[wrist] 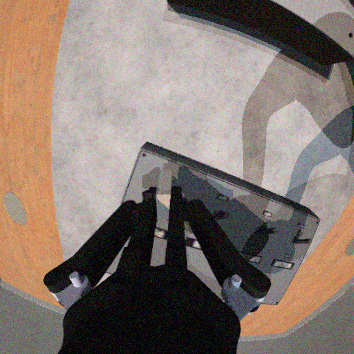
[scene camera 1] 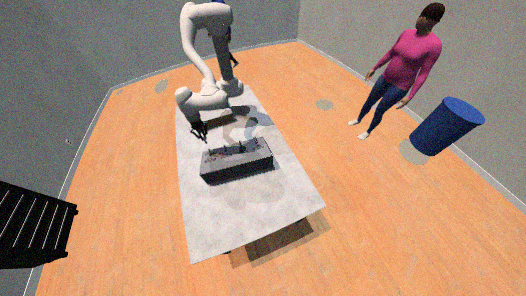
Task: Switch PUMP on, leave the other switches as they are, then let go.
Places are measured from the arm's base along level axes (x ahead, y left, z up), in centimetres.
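Pixels of known places: gripper, fingertip midpoint: point(wrist: 166, 179) point(scene camera 1: 205, 142).
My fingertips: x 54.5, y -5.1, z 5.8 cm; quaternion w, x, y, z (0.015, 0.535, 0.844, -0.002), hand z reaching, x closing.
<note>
Ahead of a thing's pixels: the offset from my fingertips to its middle. "spot": to the spot under its first point. Level surfaces: height alone.
The grey switch box {dx +12.9, dy +19.5, dz -9.6 cm} point(scene camera 1: 235, 167) point(wrist: 135, 172) stands on the table. Several small upright levers show along its top in the scene view, including one at the left end {spot: dx +2.3, dy +0.5, dz -8.8 cm} point(scene camera 1: 210, 151) and one at the right end {spot: dx +5.0, dy +37.3, dz -5.4 cm} point(scene camera 1: 256, 141). In the wrist view some levers {dx +3.7, dy +37.0, dz -4.7 cm} point(wrist: 301, 240) and pale labels {dx +12.0, dy +37.4, dz -4.4 cm} point(wrist: 282, 264) show, too blurred to read, so I cannot tell which switch is PUMP or how its lever is set. My gripper point(scene camera 1: 203, 139) point(wrist: 166, 179) is shut with a narrow gap and nothing between its fingers. It hangs above the table by the box's left end. Its fingers hide part of the panel in the wrist view.
The pale table {dz -15.5 cm} point(scene camera 1: 250, 215) point(wrist: 110, 75) carries the box, with a long dark shape point(wrist: 260, 25) behind it. A person in pink point(scene camera 1: 407, 57) and a blue barrel point(scene camera 1: 445, 127) stand at the right. A person in blue is partly hidden behind the arm.
</note>
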